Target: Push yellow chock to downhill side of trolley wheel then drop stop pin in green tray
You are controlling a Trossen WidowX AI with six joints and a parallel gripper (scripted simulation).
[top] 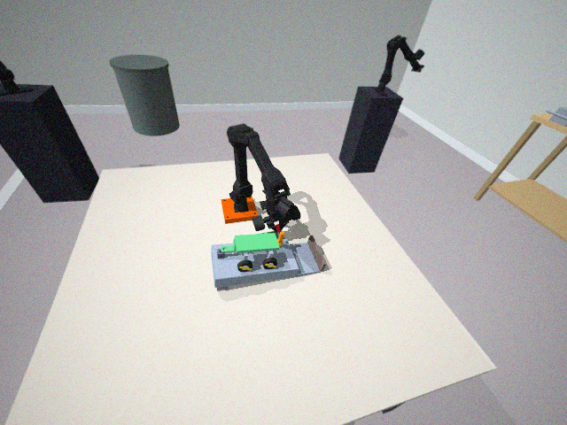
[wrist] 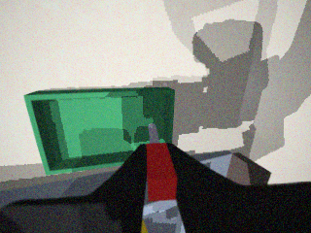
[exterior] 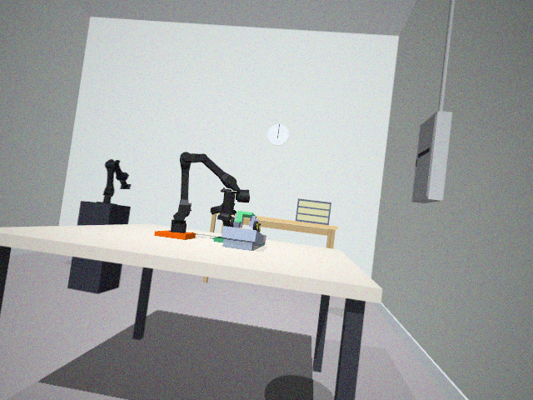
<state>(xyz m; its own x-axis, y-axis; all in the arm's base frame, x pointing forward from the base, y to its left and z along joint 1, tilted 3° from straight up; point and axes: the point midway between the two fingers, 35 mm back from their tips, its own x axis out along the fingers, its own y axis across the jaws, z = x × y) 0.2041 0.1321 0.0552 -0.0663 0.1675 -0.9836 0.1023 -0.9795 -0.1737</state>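
Now: the yellow chock 8 cm ahead of my gripper tip, 3 cm to the right of it and 3 cm above it. Also, from my gripper tip: grey ramp 13 cm ahead, 12 cm to the right, 1 cm below; then brown end block 14 cm to the left, 11 cm ahead, 2 cm below; then stop pin right at my gripper tip.
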